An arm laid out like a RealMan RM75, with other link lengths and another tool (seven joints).
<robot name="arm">
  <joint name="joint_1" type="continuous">
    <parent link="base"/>
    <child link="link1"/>
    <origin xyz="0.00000 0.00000 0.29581" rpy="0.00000 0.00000 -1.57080"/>
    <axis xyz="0 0 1"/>
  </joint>
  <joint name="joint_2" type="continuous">
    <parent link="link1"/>
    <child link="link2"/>
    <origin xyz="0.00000 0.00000 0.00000" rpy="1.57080 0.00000 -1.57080"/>
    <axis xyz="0 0 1"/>
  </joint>
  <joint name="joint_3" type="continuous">
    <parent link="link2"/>
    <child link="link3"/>
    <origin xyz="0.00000 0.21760 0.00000" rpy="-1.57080 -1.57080 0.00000"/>
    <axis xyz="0 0 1"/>
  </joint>
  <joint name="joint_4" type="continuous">
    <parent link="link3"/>
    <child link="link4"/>
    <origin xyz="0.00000 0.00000 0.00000" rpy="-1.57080 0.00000 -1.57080"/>
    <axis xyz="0 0 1"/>
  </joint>
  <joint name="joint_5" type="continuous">
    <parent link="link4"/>
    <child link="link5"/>
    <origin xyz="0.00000 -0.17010 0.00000" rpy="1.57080 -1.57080 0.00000"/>
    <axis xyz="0 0 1"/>
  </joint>
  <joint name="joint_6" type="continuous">
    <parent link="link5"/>
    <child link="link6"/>
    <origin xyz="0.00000 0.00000 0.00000" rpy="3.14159 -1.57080 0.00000"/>
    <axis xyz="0 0 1"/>
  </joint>
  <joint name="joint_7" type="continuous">
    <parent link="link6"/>
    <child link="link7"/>
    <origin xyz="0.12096 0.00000 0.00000" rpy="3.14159 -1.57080 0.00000"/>
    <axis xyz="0 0 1"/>
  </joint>
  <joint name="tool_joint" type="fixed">
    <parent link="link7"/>
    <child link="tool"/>
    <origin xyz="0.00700 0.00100 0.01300" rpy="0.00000 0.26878 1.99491"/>
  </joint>
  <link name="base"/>
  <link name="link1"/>
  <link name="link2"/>
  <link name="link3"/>
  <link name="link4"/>
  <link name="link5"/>
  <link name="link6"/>
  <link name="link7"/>
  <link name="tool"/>
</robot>
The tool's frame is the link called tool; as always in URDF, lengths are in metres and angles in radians. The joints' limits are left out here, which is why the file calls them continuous.
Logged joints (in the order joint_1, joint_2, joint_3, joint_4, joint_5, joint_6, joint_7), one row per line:
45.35 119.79 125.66 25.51 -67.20 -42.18 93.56
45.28 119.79 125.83 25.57 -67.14 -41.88 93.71
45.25 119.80 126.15 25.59 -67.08 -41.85 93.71
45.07 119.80 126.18 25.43 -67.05 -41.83 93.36
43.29 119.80 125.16 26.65 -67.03 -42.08 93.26
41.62 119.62 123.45 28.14 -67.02 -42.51 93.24
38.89 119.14 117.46 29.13 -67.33 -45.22 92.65
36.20 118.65 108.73 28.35 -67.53 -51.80 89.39
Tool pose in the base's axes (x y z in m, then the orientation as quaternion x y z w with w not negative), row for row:
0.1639 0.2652 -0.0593 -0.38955 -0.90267 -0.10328 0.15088
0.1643 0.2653 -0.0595 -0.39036 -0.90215 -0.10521 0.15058
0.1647 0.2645 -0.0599 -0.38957 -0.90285 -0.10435 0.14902
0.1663 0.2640 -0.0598 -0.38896 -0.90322 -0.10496 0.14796
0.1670 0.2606 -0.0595 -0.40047 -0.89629 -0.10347 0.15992
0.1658 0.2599 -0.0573 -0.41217 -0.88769 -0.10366 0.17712
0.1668 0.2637 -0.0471 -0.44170 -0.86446 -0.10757 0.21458
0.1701 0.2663 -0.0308 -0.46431 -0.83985 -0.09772 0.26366
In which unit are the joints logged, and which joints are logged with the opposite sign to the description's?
The joints are logged in degrees. Opposite sign: joint_3, joint_4.
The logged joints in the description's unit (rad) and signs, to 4 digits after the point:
0.7915 2.0907 -2.1932 -0.4452 -1.1729 -0.7362 1.6329
0.7903 2.0907 -2.1961 -0.4463 -1.1718 -0.7309 1.6355
0.7898 2.0909 -2.2017 -0.4466 -1.1708 -0.7304 1.6355
0.7866 2.0909 -2.2023 -0.4438 -1.1702 -0.7301 1.6294
0.7556 2.0909 -2.1845 -0.4651 -1.1699 -0.7344 1.6277
0.7264 2.0878 -2.1546 -0.4911 -1.1697 -0.7419 1.6273
0.6788 2.0794 -2.0501 -0.5084 -1.1751 -0.7892 1.6170
0.6318 2.0708 -1.8977 -0.4948 -1.1786 -0.9041 1.5601

